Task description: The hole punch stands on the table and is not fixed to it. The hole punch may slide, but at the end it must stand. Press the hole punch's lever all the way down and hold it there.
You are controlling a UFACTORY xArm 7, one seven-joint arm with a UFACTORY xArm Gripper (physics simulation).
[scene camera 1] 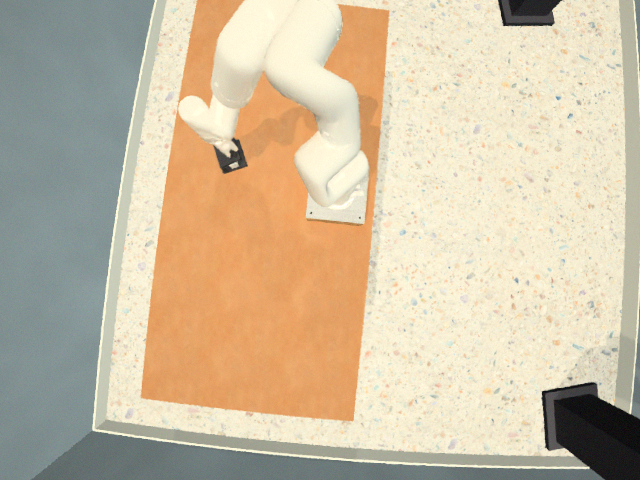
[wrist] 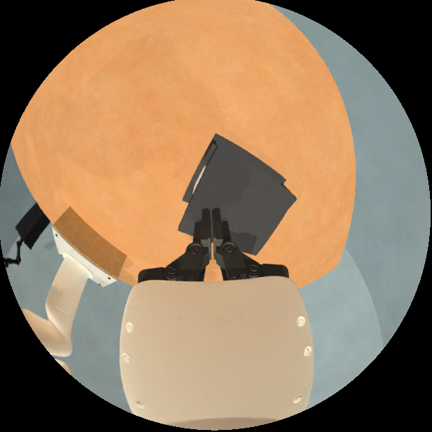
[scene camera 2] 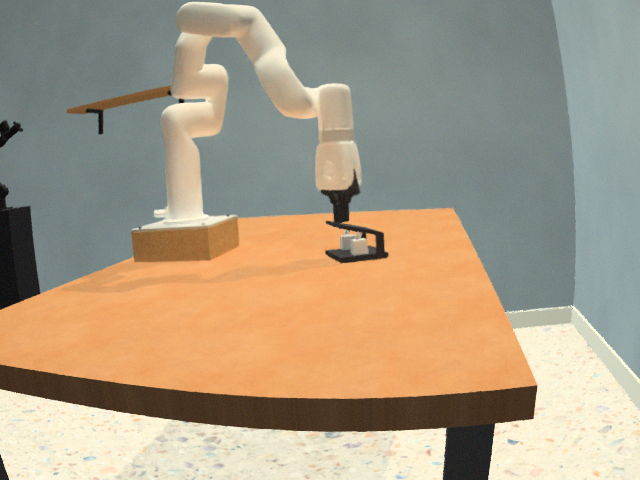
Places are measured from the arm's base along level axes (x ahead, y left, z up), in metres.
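Where they show: gripper, fingertip midpoint: (scene camera 1: 232, 154) (scene camera 2: 341, 221); arm's base, origin of the base link: (scene camera 2: 186, 221).
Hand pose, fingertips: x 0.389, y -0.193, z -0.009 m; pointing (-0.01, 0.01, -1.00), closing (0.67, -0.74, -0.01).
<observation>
Each offset is from my fingertips to the top centre of the thing. "*": to the spot under its first point. Level surfaces: height alone.
The black hole punch {0.025 m ahead, 0.023 m right, 0.004 m up} (scene camera 1: 241, 159) (scene camera 2: 380, 243) stands upright on the orange table {0.074 m down} (scene camera 1: 253, 310) (scene camera 2: 258, 330) (wrist: 125, 100). Its lever {* 0.038 m ahead, 0.067 m right, 0.009 m down} (scene camera 2: 362, 228) (wrist: 237, 182) slopes up from the rear post towards its free end, well above the base. Two white blocks, one of them the front block {* 0.029 m ahead, 0.076 m right, 0.044 m down} (scene camera 2: 359, 246), show under the lever. My gripper (scene camera 1: 233, 152) (scene camera 2: 341, 220) (wrist: 211, 219) is shut and empty, pointing down. Its fingertips are at the top of the lever near the free end and appear to touch it in the second scene view. The exact contact is too small to tell.
The arm's base block (scene camera 1: 336, 214) (scene camera 2: 173, 243) (wrist: 92, 240) stands on the table to one side of the punch. A wall shelf (scene camera 2: 124, 99) is behind the arm. A black stand (scene camera 2: 18, 253) is beyond the table at the left of the second scene view.
</observation>
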